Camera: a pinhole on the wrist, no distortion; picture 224 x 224 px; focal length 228.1 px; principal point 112.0 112.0 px. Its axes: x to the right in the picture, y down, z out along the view. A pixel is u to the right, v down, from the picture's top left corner.
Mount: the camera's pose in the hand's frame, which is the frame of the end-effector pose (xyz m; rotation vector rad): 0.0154 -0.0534 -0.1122 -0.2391 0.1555 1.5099
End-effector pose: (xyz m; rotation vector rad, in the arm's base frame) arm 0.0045 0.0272 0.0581 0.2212 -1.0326 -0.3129
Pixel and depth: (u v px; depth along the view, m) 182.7 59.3 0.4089
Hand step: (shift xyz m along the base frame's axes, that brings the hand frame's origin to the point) -0.1514 0.1133 0.2610
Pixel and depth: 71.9 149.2 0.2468
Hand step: -0.1400 -0.0201 0.0255
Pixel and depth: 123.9 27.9 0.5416
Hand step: -0.2552 0.0127 0.3933
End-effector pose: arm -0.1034 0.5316 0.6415 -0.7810 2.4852 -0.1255
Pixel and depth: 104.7 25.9 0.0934
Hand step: -0.0243 -0.0553 0.0034
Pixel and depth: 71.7 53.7 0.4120
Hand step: 0.1040 -0.0537 -0.3045
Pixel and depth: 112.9 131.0 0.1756
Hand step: 0.0380 0.0013 -0.0432
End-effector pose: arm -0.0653 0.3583 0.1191 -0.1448 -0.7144 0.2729
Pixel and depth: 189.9 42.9 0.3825
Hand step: -0.0990 0.2010 0.2123
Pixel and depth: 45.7 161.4 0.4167
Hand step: -0.2699 -0.0767 0.1864
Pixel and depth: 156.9 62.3 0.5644
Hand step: -0.2262 0.2325 0.3402
